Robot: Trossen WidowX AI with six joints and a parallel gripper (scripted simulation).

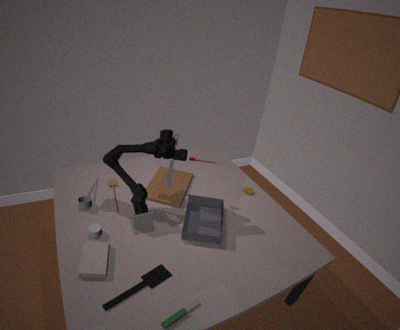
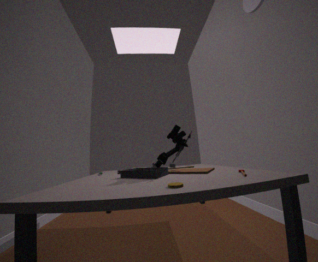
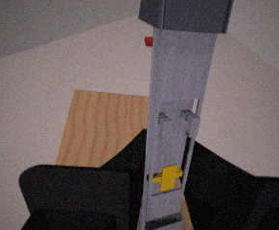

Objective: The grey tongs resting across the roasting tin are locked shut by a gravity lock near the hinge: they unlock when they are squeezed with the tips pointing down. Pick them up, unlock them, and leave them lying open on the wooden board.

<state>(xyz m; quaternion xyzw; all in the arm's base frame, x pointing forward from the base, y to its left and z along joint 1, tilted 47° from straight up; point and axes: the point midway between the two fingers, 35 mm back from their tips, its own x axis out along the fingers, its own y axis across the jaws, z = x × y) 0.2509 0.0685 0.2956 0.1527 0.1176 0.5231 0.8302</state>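
Now: gripper tip 2 cm past the wooden board and 20 cm above it. Round my gripper tip: yellow lock piece (2 cm behind, 2 cm to the right, 2 cm above); then roasting tin (7 cm ahead, 36 cm to the right, 18 cm below); then yellow disc (48 cm ahead, 16 cm to the right, 20 cm below).
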